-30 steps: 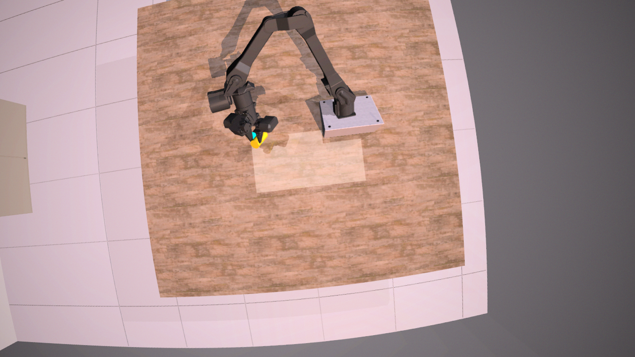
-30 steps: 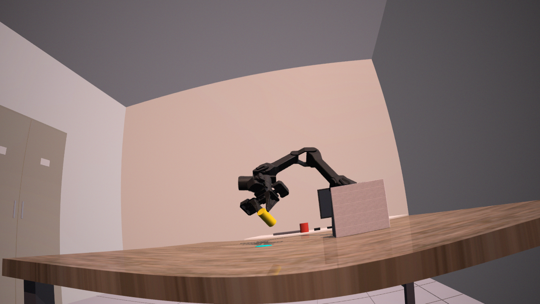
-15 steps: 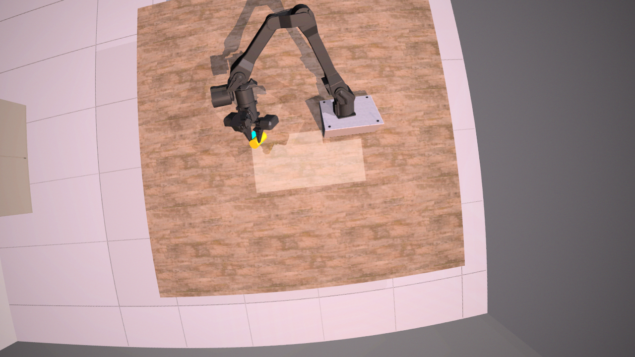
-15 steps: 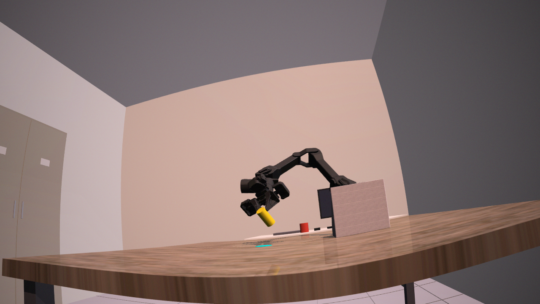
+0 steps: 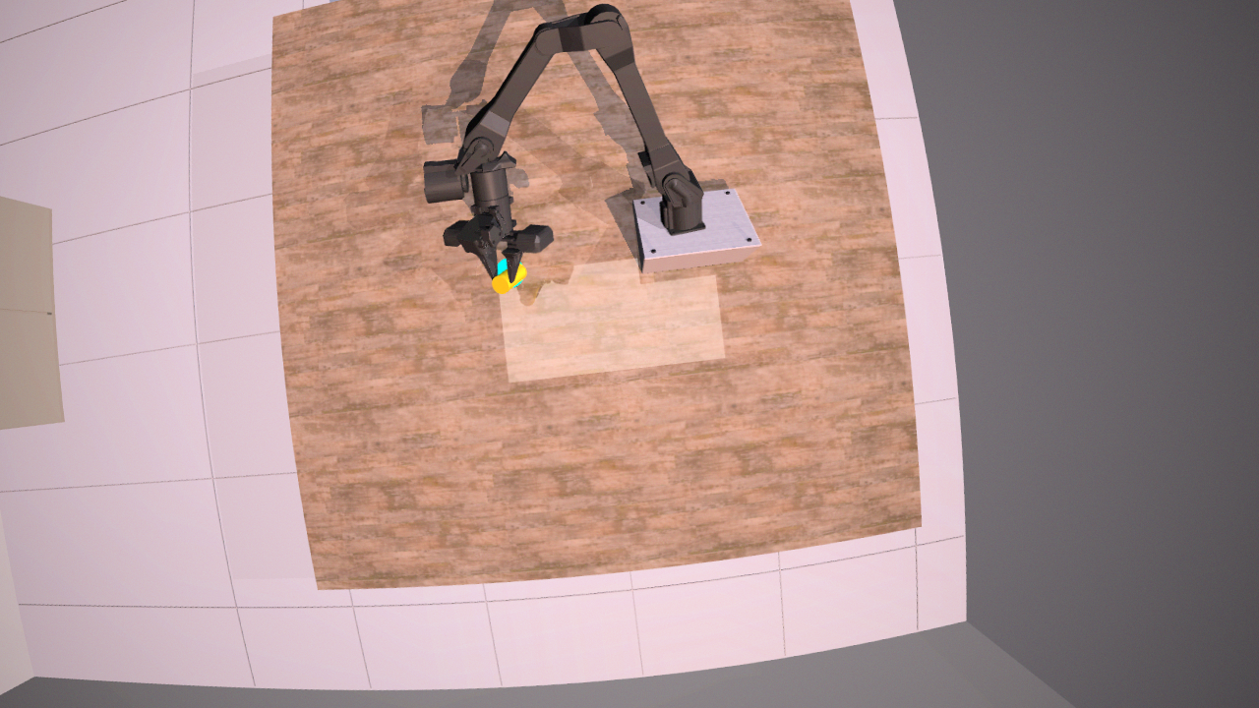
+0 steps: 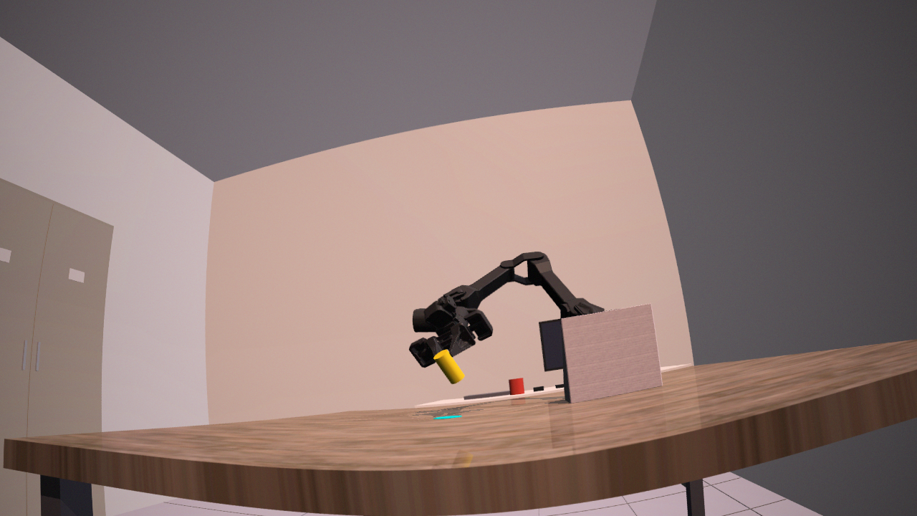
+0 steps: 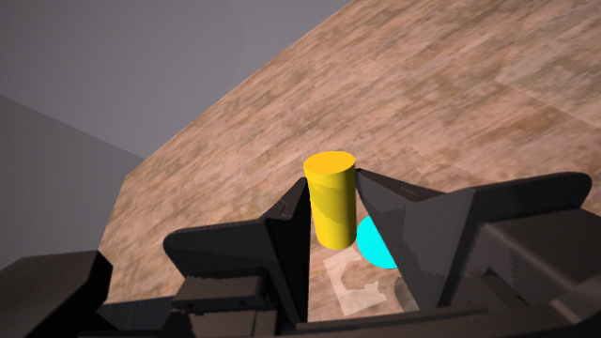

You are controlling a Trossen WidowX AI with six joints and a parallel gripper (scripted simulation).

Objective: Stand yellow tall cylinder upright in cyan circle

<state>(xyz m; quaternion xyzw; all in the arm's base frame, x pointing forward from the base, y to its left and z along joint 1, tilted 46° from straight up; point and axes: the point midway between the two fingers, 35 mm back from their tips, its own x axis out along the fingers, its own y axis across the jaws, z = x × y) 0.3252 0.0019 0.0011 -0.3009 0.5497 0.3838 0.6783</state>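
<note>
Right now my gripper tip is 130 mm above the cyan circle, 30 mm to the left of it and 10 mm short of it. Also, from my gripper tip: yellow tall cylinder 20 mm below, 10 mm to the right, 10 mm behind.
</note>
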